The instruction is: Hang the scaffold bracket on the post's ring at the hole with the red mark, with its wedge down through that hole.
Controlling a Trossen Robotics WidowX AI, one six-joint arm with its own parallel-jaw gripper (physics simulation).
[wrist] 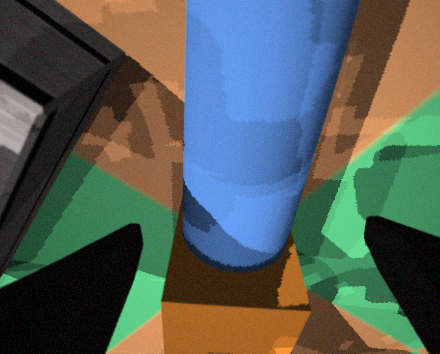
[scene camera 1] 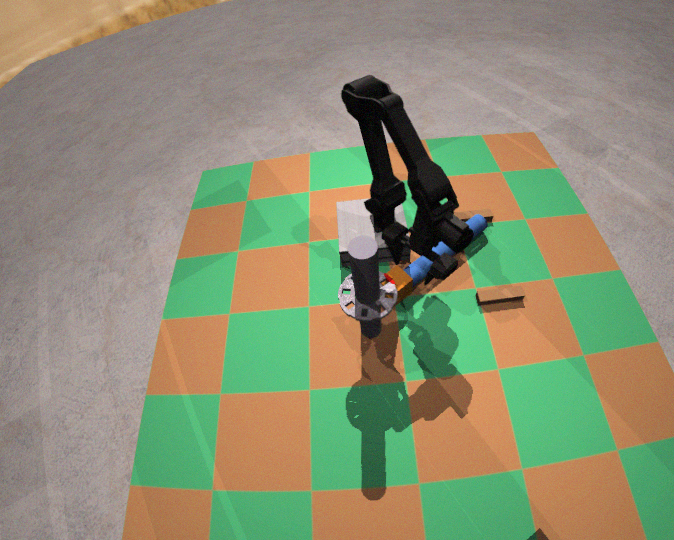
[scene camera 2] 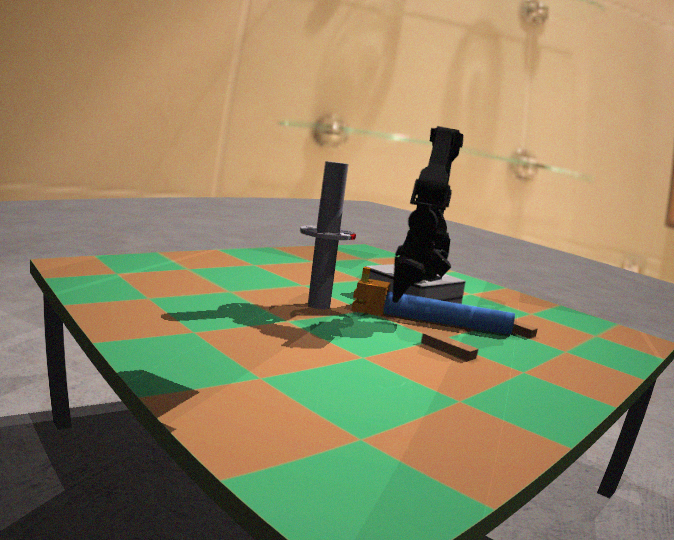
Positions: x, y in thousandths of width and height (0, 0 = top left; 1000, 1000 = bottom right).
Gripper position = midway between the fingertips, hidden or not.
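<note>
A scaffold bracket is visible at (scene camera 2: 560, 556), (scene camera 1: 602, 518) and (wrist: 585, 250). A grey post (scene camera 2: 498, 323) is present, as is a dark bar, seen at (scene camera 2: 673, 644) and (scene camera 1: 753, 545). My gripper appears at (scene camera 2: 585, 549), (scene camera 1: 611, 508) and (wrist: 574, 651).
</note>
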